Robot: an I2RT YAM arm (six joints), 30 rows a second.
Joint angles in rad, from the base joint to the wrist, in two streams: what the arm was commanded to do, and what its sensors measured. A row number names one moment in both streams.
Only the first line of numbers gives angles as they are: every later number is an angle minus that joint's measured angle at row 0.
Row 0, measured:
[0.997 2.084 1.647 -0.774 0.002 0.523]
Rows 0 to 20, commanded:
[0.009 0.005 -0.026 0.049 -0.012 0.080]
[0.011 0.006 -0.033 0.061 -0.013 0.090]
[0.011 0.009 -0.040 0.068 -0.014 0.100]
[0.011 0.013 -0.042 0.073 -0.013 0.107]
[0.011 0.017 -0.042 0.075 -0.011 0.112]
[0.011 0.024 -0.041 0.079 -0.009 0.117]
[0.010 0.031 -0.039 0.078 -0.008 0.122]
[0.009 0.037 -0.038 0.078 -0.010 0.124]
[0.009 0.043 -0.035 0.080 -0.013 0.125]
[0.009 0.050 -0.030 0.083 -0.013 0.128]
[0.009 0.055 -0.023 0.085 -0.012 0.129]
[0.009 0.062 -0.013 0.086 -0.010 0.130]
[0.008 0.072 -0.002 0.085 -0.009 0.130]
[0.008 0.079 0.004 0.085 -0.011 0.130]
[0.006 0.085 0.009 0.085 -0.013 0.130]
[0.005 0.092 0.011 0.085 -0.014 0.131]
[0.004 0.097 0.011 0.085 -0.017 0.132]
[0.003 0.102 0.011 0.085 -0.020 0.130]
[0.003 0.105 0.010 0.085 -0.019 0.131]
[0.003 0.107 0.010 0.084 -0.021 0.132]
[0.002 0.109 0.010 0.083 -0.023 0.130]
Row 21, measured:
[0.004 0.098 0.008 0.084 -0.009 0.120]
